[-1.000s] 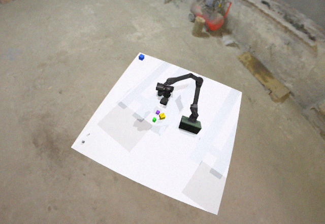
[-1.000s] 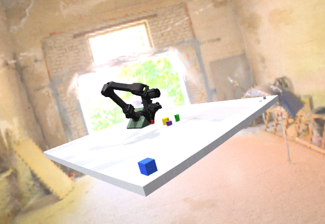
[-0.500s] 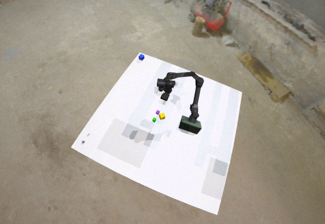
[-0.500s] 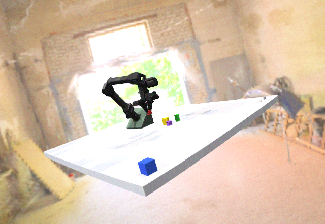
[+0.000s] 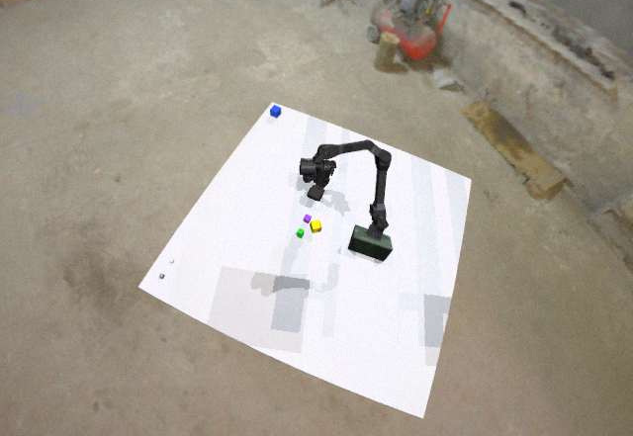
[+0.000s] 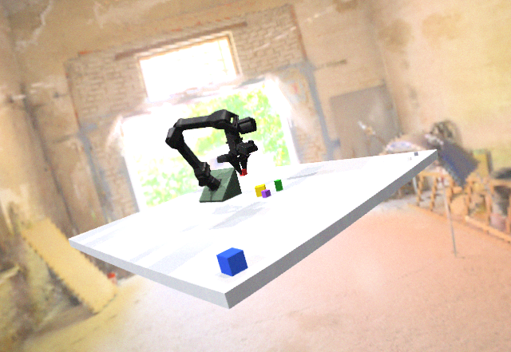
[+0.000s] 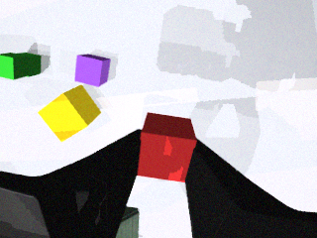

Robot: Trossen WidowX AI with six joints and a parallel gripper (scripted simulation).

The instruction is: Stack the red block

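The yellow block lies 40 mm behind my gripper tip, 110 mm to the left of it and 110 mm below it. From my gripper tip the other things lie so: red block right at my gripper tip; then purple block 10 mm ahead, 90 mm to the left, 110 mm below; then blue block 450 mm ahead, 510 mm to the right, 100 mm below.
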